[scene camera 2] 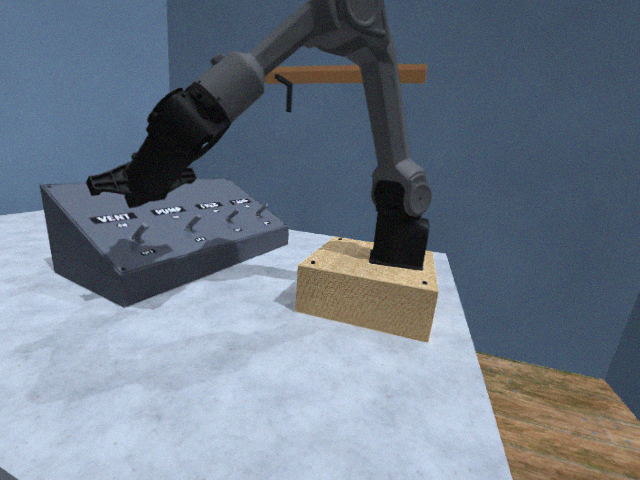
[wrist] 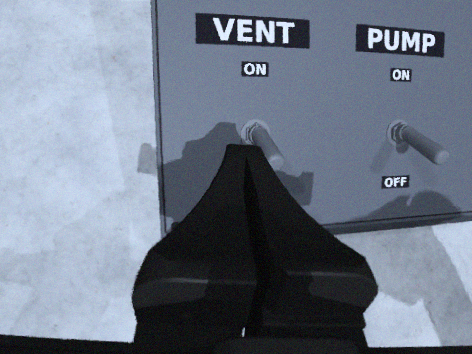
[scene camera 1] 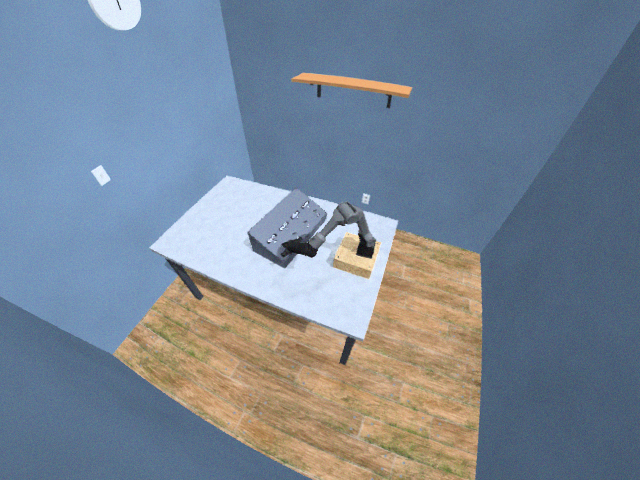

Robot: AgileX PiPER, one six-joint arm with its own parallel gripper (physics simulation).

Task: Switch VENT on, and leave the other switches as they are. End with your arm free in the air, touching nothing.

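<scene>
The dark grey sloped switch panel (scene camera 1: 273, 222) (scene camera 2: 85, 248) (wrist: 200, 100) stands on the table. The VENT lever (scene camera 2: 139, 233) (wrist: 268, 147) leans toward the OFF side. In the wrist view, its ON label (wrist: 255, 69) shows above it and its OFF label is hidden behind the fingers. The PUMP lever (scene camera 2: 193, 224) (wrist: 422, 142) also leans toward OFF. My gripper (scene camera 1: 284, 252) (scene camera 2: 135, 202) (wrist: 241, 164) is shut and empty. Its tips appear just left of the VENT lever in the wrist view and above it in scene camera 2. Contact is not clear.
Two more levers (scene camera 2: 232, 217) (scene camera 2: 262, 210) stand farther right on the panel; their labels are blurred. The arm's base is on a wooden block (scene camera 1: 351, 264) (scene camera 2: 361, 299), right of the panel on the pale table (scene camera 1: 206, 227) (scene camera 2: 232, 387). An orange shelf (scene camera 1: 351, 82) hangs on the wall.
</scene>
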